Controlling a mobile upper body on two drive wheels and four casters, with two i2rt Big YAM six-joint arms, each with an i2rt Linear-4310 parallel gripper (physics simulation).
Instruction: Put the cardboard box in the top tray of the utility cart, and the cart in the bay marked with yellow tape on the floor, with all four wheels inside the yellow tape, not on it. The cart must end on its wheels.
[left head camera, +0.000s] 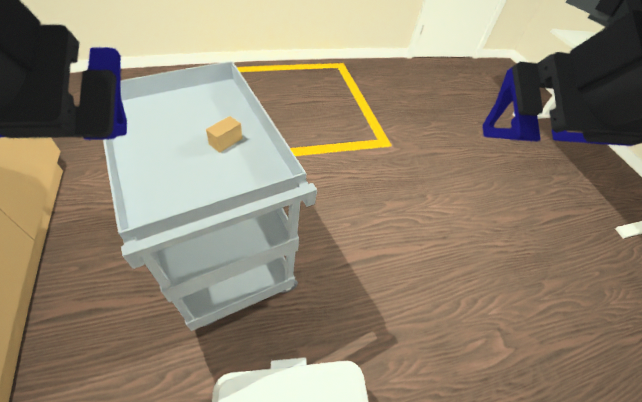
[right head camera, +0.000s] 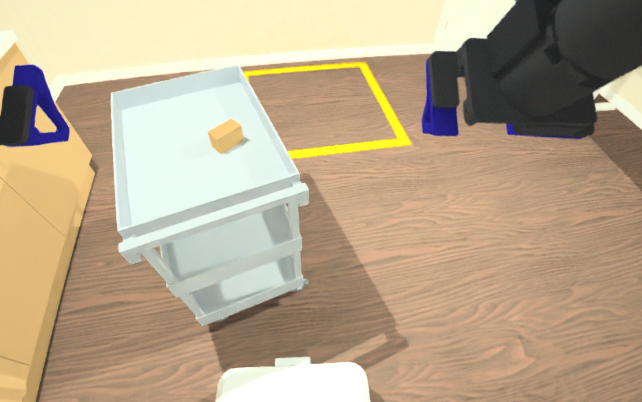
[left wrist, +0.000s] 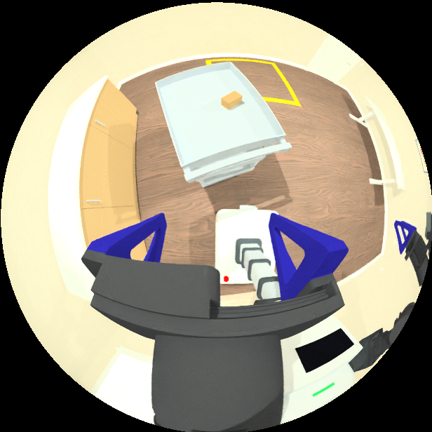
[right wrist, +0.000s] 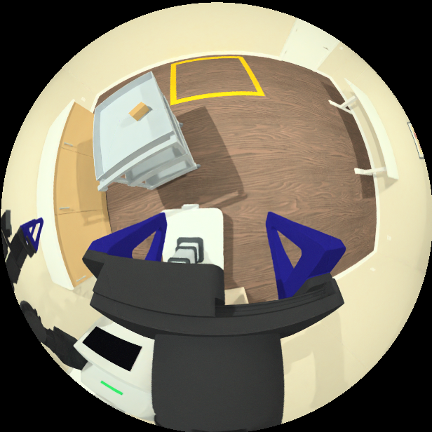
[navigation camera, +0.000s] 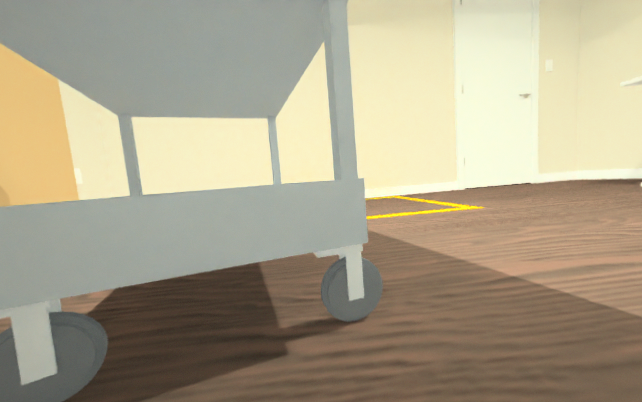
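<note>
The grey utility cart (left head camera: 222, 219) (navigation camera: 200, 235) stands upright ahead, outside the yellow tape outline (left head camera: 340, 148) (right head camera: 350, 148) (right wrist: 217, 95) (navigation camera: 425, 213), which lies beyond it and to its right. The cart's handle end faces me. Two near wheels touch the floor in the navigation view; the far wheels are hidden. The small cardboard box (left head camera: 224, 134) (right head camera: 226, 136) (left wrist: 231, 100) (right wrist: 139, 111) rests in the top tray (left head camera: 170, 170) (left wrist: 210, 125), right of its middle. My left gripper (left wrist: 217, 218) is open and empty, nearer to me than the cart. My right gripper (right wrist: 216, 217) is open and empty, right of the cart.
Wooden cabinets (left head camera: 25, 200) (right head camera: 45, 235) (left wrist: 110, 165) (right wrist: 80, 175) stand left of the cart. My white base (left head camera: 295, 385) is on the near side of the cart. A wall runs behind the tape, with a white door (navigation camera: 495, 100). A white wall-side fixture (right wrist: 372, 135) is at the right.
</note>
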